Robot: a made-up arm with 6 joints.
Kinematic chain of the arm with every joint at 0, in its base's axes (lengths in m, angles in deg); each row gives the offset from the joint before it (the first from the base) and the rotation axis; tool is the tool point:
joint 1: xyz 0 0 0.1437 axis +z
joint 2: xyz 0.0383 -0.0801 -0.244 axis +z
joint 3: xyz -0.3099 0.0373 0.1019 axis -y
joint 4: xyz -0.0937 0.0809 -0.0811 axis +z
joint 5: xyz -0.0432 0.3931 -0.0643 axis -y
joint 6: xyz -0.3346 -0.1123 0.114 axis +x
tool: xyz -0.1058 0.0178 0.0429
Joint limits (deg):
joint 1: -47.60..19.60
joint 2: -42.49..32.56
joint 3: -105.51..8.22
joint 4: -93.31..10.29
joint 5: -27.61..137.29
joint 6: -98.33..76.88
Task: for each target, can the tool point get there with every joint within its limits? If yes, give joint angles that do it. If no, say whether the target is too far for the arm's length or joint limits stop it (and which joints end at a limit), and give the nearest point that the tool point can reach.
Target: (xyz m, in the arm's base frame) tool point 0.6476 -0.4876 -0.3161
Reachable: no: joint limits stop it (at a limit: joint 1, joint 2, joint 3, joint 4) | nearest point 0.5195 -0.0786 -0.3013 | short by 0.429 m
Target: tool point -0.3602 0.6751 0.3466
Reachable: yes | joints -6.51 -10.65 -84.62 -32.68 32.91 42.47
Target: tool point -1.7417 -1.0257 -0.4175
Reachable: no: too far | nearest point -0.8920 -0.5253 -0.1727 | short by 1.016 m
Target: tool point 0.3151 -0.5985 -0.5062
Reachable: no: joint limits stop it (at a limit: joint 1, joint 2, joint 4, joint 5, joint 6) | nearest point -0.0055 -0.3450 -0.5499 | short by 0.411 m
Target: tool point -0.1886 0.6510 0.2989
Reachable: yes | joints -8.06 -6.87 -96.66 -43.60 16.33 53.30
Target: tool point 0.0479 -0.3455 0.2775
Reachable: no: joint limits stop it (at a limit: joint 1, joint 2, joint 3, joint 4, joint 5) | nearest point 0.2667 -0.0900 0.4292 | short by 0.369 m
